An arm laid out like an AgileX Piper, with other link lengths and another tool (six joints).
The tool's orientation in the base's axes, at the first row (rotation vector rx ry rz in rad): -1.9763, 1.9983, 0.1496
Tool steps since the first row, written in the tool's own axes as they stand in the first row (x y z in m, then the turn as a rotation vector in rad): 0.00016, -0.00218, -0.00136, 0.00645, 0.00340, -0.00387; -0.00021, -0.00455, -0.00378, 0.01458, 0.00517, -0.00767; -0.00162, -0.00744, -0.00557, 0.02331, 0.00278, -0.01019; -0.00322, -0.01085, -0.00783, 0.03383, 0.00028, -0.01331; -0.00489, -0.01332, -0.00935, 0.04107, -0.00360, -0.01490; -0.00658, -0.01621, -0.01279, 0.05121, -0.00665, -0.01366; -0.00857, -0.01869, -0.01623, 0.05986, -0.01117, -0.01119
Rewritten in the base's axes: 0.00194, -0.00063, 0.00156, -0.00388, -0.00719, 0.00119; 0.00390, -0.00109, 0.00431, -0.00611, -0.01602, 0.00205; 0.00646, -0.00038, 0.00686, -0.00403, -0.02518, 0.00216; 0.00946, 0.00035, 0.00999, -0.00191, -0.03623, 0.00231; 0.01164, 0.00141, 0.01230, 0.00177, -0.04375, 0.00222; 0.01394, 0.00189, 0.01649, 0.00511, -0.05315, -0.00153; 0.01583, 0.00267, 0.02070, 0.01007, -0.06081, -0.00577
